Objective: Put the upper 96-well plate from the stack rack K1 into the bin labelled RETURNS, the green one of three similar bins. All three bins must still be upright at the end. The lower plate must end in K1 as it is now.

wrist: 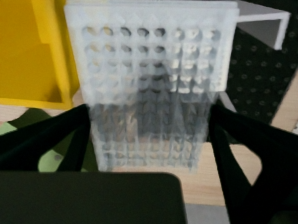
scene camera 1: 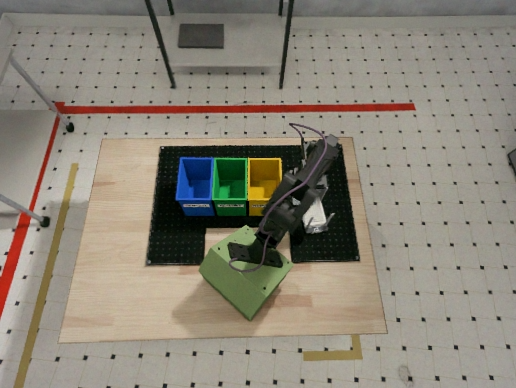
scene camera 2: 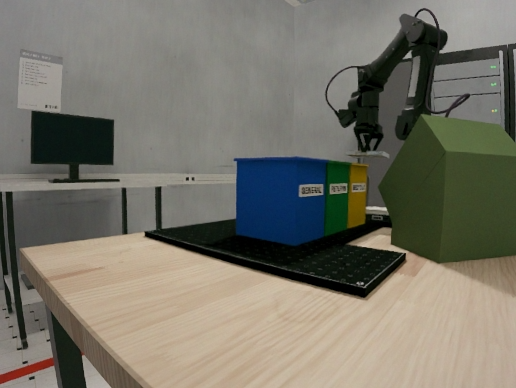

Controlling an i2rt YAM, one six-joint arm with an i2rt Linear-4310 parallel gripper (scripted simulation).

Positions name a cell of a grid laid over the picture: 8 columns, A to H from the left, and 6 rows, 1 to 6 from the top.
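Blue bin: out of frame in the wrist view, present in scene camera 1 (D3) and scene camera 2 (E4). Green bin: likewise out of frame in the wrist view, present in scene camera 1 (D3) and scene camera 2 (F3).
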